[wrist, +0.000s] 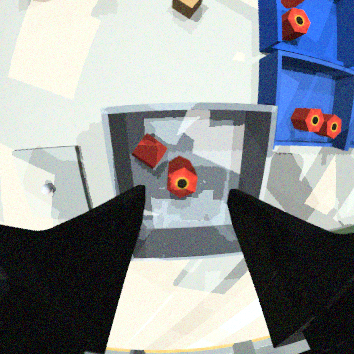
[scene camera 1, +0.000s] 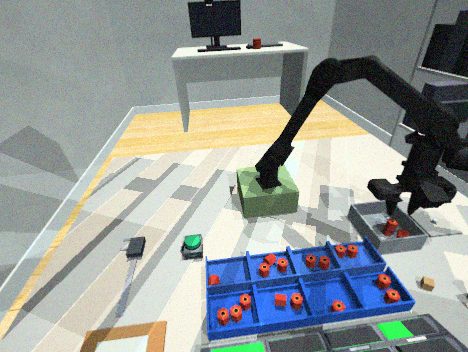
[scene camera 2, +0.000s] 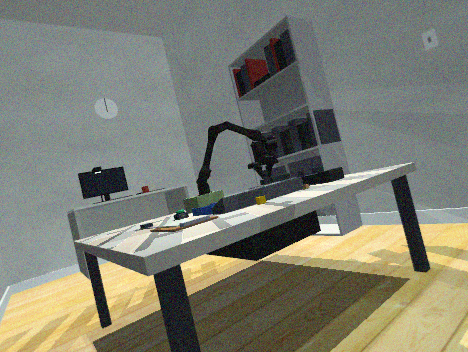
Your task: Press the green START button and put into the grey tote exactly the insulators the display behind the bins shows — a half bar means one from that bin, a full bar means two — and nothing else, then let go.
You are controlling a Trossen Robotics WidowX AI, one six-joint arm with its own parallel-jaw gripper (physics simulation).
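Frame: origin at the arm's base, x ahead, y left, z up, level; millimetres.
Where they show: gripper, between the fingertips: [wrist: 187, 194] [scene camera 1: 399, 214] [scene camera 2: 266, 178]; arm's base, origin of its link: [scene camera 1: 268, 182] [scene camera 2: 205, 194].
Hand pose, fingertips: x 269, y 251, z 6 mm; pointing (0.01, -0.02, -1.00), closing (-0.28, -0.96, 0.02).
Observation:
Things, the pixels of their top centre, and the offset from my fingertips. "spot": a spot on its surface instead.
- grey tote, centre of its top: [wrist: 192, 198] [scene camera 1: 386, 218] dy -3, dx -25, dz -35 mm
- red insulator, centre of its top: [wrist: 147, 153] [scene camera 1: 404, 231] dy +28, dx +15, dz -60 mm
- red shape, centre of its top: [wrist: 181, 183] [scene camera 1: 392, 221] dy +3, dx -9, dz -35 mm
- green START button, centre of its top: [scene camera 1: 192, 239] [scene camera 2: 179, 210] dy -530, dx -153, dz -49 mm
- display, a spot on its surface: [scene camera 1: 300, 345] spot: dy -391, dx +172, dz -43 mm
- small brown cube, centre of its top: [scene camera 1: 429, 281] dy -40, dx +145, dz -69 mm
- thin square plate with a knob, centre of its top: [wrist: 48, 186] [scene camera 1: 434, 222] dy +164, dx +3, dz -82 mm
- dark-headed tool, a spot on its surface: [scene camera 1: 136, 247] spot: dy -681, dx -199, dz -70 mm
- wooden frame, a spot on its surface: [scene camera 1: 159, 336] spot: dy -638, dx +50, dz -84 mm
The grey tote [scene camera 1: 405, 245] [wrist: 190, 107] stands right of the blue bins [scene camera 1: 305, 322] [wrist: 268, 95]. My gripper [scene camera 1: 401, 212] [wrist: 187, 194] is partly open and empty, with its fingertips over the tote. In the tote, one red insulator [scene camera 1: 402, 233] [wrist: 149, 150] lies on its side. Beside it, a red shape [scene camera 1: 390, 227] [wrist: 182, 177] stands hole-up below the fingers; I cannot tell whether it is one insulator or two overlapping. Red insulators show in all eight compartments. The green START button [scene camera 1: 192, 242] is left of the bins. The display [scene camera 1: 300, 345] has green segments lit, but it is partly cut off.
A small brown cube [scene camera 1: 427, 283] [wrist: 188, 7] lies right of the bins. A thin square plate with a knob [wrist: 60, 175] lies beside the tote. The arm's green base block [scene camera 1: 268, 202] stands behind the bins. A dark-headed tool [scene camera 1: 136, 247] and a wooden frame [scene camera 1: 159, 336] lie at the left.

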